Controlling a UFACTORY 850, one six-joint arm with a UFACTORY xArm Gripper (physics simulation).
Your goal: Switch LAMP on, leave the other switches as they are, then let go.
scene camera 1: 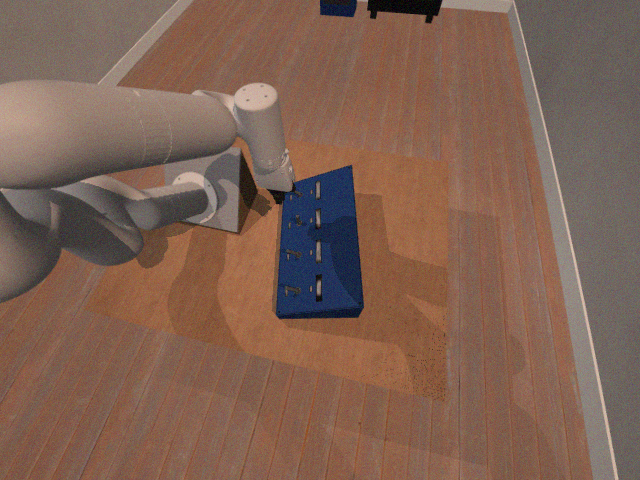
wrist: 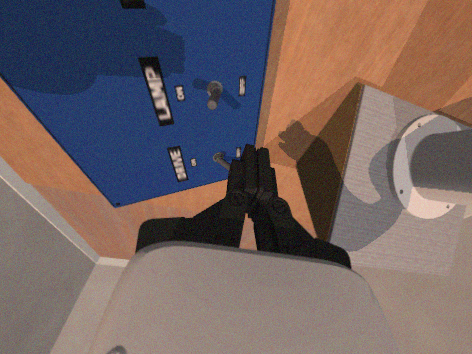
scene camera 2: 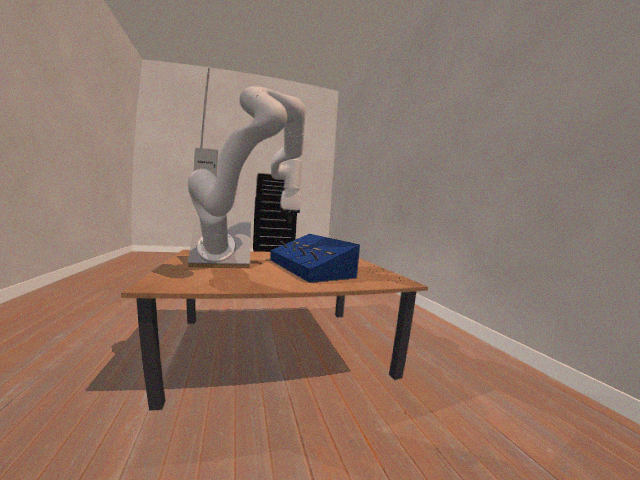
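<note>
The blue switch panel (scene camera 1: 341, 206) (scene camera 2: 336, 266) (wrist: 100, 130) has a sloping top with a row of levers. The LAMP label (wrist: 156, 91) is in the upper left of the wrist view. The LAMP lever (scene camera 1: 298, 220) (wrist: 214, 95) stands steeper than its neighbours; in the wrist view its tip lies slightly to the ON side of its base. The lever's exact angle is hard to tell. My gripper (scene camera 1: 279, 199) (scene camera 2: 290, 219) (wrist: 250, 160) is shut and empty, apart from the LAMP lever, above the panel's OFF-side edge near the end lever (wrist: 222, 161).
The end lever leans toward OFF; its blurred label (wrist: 177, 164) seems to read DRIVE. Two more levers (scene camera 1: 293, 254) (scene camera 1: 292, 290) lean toward the OFF side. The arm's grey base block (scene camera 1: 227, 206) (scene camera 2: 242, 256) (wrist: 350, 200) stands beside the panel on the wooden table (scene camera 2: 258, 289).
</note>
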